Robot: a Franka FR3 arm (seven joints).
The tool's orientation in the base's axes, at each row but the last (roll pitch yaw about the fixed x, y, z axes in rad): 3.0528 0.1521 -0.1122; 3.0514 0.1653 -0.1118; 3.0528 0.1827 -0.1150; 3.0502 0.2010 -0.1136; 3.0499 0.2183 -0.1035; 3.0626 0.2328 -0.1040; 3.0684 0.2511 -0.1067; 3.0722 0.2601 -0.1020; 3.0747 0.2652 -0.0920; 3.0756 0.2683 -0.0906; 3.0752 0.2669 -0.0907
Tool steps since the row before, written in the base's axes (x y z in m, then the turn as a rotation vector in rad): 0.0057 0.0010 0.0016 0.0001 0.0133 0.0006; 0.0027 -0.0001 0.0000 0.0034 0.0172 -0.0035; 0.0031 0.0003 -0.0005 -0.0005 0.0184 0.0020; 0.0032 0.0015 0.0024 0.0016 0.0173 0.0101; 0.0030 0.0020 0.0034 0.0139 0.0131 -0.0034; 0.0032 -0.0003 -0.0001 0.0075 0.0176 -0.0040; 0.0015 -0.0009 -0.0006 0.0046 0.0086 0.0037; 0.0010 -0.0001 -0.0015 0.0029 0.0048 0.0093; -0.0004 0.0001 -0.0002 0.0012 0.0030 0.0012; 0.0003 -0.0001 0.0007 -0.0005 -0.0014 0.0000; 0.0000 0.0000 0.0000 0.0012 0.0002 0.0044
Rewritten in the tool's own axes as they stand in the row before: 0.0052 -0.0014 -0.0026 -0.0015 -0.0131 -0.0016; 0.0027 -0.0002 -0.0005 0.0020 -0.0177 0.0016; 0.0031 -0.0006 -0.0001 -0.0029 -0.0180 -0.0031; 0.0025 -0.0016 -0.0031 -0.0024 -0.0164 -0.0114; 0.0020 -0.0019 -0.0041 0.0129 -0.0145 -0.0007; 0.0032 0.0000 -0.0006 0.0064 -0.0184 0.0011; 0.0017 0.0007 0.0002 0.0026 -0.0087 -0.0051; 0.0014 -0.0001 0.0012 -0.0001 -0.0044 -0.0099; -0.0003 -0.0001 0.0003 0.0006 -0.0030 -0.0016; 0.0001 0.0001 -0.0008 -0.0004 0.0014 0.0002; 0.0000 0.0000 0.0000 0.0000 0.0000 -0.0046
